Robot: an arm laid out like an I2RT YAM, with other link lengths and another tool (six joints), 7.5 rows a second.
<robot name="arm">
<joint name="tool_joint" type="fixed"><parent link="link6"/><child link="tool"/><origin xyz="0.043 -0.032 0.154" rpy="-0.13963 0 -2.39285"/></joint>
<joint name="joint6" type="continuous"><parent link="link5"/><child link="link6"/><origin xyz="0.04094 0 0.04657" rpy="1.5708 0 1.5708"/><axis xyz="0 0 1"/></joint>
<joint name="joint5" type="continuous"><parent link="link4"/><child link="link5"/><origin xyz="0.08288 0.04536 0.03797" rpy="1.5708 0 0"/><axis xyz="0 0 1"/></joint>
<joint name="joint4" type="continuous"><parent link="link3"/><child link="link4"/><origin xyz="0.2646 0.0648 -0.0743" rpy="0 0 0"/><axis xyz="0 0 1"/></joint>
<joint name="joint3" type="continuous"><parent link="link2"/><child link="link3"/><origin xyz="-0.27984 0 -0.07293" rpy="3.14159 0 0"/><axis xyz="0 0 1"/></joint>
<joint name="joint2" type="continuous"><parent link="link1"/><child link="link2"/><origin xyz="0.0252 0.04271 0.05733" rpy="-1.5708 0 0"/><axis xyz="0 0 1"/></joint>
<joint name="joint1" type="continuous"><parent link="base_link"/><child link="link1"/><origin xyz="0 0 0.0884" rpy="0 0 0"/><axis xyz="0 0 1"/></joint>
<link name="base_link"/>
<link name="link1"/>
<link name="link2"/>
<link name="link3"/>
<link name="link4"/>
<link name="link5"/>
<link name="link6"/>
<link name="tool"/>
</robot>
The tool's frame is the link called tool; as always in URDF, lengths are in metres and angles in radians. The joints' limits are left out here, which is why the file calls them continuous.
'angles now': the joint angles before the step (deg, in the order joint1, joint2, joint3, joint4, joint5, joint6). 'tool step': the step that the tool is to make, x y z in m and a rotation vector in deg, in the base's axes. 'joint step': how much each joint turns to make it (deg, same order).
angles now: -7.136, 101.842, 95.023, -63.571, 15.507, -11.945
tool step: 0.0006, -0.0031, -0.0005, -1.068, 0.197, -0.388
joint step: 0.085, 0.351, -0.001, 0.264, 1.180, 0.086
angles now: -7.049, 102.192, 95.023, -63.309, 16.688, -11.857
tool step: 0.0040, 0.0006, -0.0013, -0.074, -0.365, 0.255
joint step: 0.109, 0.367, -0.011, 0.794, -0.022, -0.154
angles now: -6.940, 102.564, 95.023, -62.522, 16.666, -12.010
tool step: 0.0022, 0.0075, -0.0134, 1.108, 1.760, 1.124
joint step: 0.505, 1.374, -0.006, -0.413, -1.048, -0.305
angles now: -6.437, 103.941, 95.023, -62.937, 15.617, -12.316
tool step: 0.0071, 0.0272, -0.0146, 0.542, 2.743, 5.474
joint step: 2.652, 1.491, 0.014, -0.600, -1.113, -2.703
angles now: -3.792, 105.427, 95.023, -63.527, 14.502, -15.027
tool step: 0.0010, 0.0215, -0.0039, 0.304, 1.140, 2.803
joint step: 2.398, 0.226, 0.001, -0.845, -0.351, -0.333
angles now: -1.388, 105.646, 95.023, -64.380, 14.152, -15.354
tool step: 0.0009, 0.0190, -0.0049, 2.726, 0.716, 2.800
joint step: 1.000, 0.002, -0.004, -0.516, -3.083, -1.077
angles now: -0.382, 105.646, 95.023, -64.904, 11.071, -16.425
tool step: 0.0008, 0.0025, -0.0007, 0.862, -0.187, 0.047
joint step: -0.016, -0.005, -0.008, 0.155, -0.851, 0.158
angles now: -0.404, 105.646, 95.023, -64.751, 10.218, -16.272
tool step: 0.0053, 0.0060, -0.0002, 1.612, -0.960, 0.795
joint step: 0.000, 0.032, -0.014, 1.052, -1.770, -0.350
